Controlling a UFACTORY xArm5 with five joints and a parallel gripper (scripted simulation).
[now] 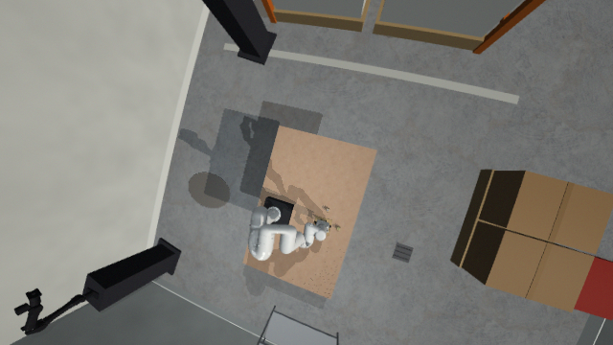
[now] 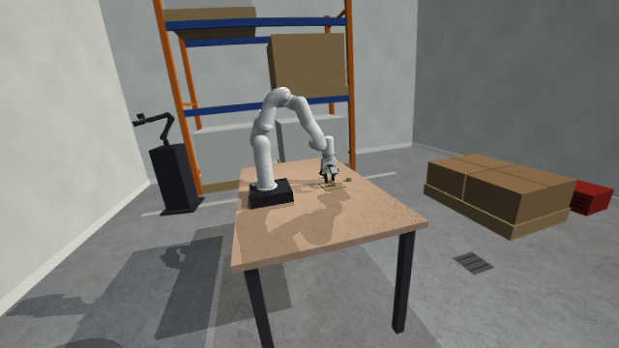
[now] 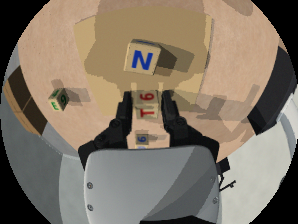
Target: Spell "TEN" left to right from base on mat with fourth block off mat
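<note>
The tan mat is 10 mm ahead of my hand, 40 mm to the right of it and 20 mm below it.
</note>
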